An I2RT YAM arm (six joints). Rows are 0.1 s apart.
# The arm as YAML. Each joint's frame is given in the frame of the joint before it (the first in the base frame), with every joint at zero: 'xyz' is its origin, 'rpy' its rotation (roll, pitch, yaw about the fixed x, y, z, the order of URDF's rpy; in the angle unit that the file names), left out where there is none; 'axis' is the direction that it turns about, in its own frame. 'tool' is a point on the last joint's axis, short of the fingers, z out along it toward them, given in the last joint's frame.
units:
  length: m
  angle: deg
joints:
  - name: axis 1
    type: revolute
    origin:
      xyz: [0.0, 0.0, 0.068]
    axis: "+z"
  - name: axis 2
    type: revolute
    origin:
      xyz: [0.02, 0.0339, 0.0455]
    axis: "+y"
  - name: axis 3
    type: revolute
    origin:
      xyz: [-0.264, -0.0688, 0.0]
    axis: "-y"
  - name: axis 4
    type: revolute
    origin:
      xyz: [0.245, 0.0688, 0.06]
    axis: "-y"
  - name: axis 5
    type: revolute
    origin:
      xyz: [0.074, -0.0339, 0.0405]
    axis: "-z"
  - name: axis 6
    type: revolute
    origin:
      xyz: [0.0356, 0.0, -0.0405]
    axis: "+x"
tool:
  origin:
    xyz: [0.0, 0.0, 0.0]
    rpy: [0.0, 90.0, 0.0]
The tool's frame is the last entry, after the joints.
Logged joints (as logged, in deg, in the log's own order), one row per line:
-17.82, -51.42, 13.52, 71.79, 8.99, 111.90
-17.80, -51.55, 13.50, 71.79, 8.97, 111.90
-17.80, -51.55, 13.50, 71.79, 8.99, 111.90
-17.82, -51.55, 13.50, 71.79, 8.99, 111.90
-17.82, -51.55, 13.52, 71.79, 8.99, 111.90
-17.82, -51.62, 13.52, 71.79, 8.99, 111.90
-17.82, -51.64, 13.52, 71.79, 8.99, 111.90
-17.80, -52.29, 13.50, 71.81, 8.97, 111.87
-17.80, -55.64, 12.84, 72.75, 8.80, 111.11
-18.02, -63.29, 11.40, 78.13, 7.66, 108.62
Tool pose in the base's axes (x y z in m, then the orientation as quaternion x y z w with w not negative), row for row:
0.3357, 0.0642, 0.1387, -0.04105, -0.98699, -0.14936, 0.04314
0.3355, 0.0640, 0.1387, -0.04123, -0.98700, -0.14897, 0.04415
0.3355, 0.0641, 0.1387, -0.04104, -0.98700, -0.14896, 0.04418
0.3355, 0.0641, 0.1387, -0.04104, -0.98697, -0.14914, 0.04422
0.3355, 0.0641, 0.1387, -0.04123, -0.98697, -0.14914, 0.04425
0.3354, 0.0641, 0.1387, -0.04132, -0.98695, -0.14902, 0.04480
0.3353, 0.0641, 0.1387, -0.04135, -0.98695, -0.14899, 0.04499
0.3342, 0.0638, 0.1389, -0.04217, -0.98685, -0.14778, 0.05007
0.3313, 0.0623, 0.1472, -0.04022, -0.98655, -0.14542, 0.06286
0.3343, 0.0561, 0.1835, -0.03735, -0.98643, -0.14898, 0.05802
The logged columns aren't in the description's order. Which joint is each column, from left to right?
Columns, left to right: axis 5, axis 4, axis 6, axis 3, axis 1, axis 2.
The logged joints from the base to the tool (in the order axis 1, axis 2, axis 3, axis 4, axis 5, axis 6), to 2 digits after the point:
8.99, 111.90, 71.79, -51.42, -17.82, 13.52
8.97, 111.90, 71.79, -51.55, -17.80, 13.50
8.99, 111.90, 71.79, -51.55, -17.80, 13.50
8.99, 111.90, 71.79, -51.55, -17.82, 13.50
8.99, 111.90, 71.79, -51.55, -17.82, 13.52
8.99, 111.90, 71.79, -51.62, -17.82, 13.52
8.99, 111.90, 71.79, -51.64, -17.82, 13.52
8.97, 111.87, 71.81, -52.29, -17.80, 13.50
8.80, 111.11, 72.75, -55.64, -17.80, 12.84
7.66, 108.62, 78.13, -63.29, -18.02, 11.40

